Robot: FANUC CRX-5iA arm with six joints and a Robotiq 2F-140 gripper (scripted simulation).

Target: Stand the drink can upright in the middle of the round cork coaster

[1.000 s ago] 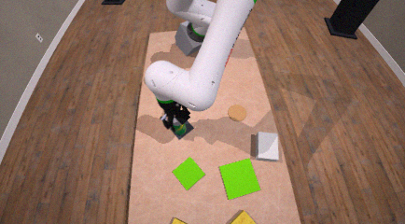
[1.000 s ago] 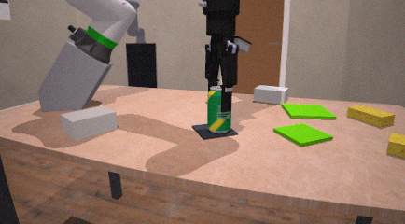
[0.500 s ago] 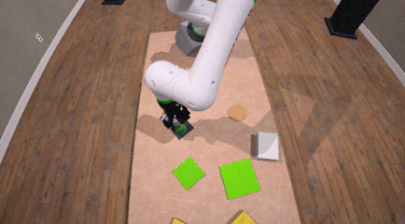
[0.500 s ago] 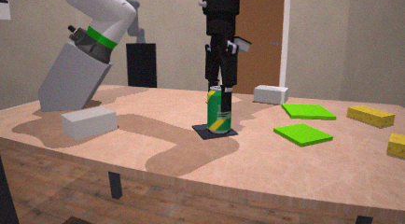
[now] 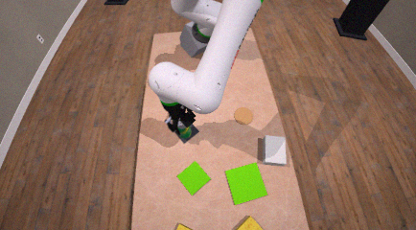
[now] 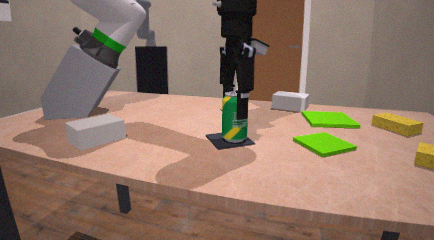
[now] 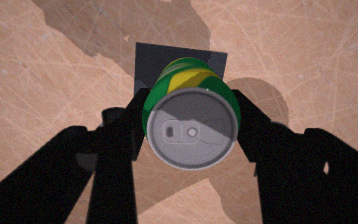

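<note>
My hand is 1 cm past the dark square coaster and 10 cm above it. Round my hand: round cork coaster: 15 cm behind, 29 cm to the left, 10 cm below; then yellow drink can: 3 cm below.
</note>
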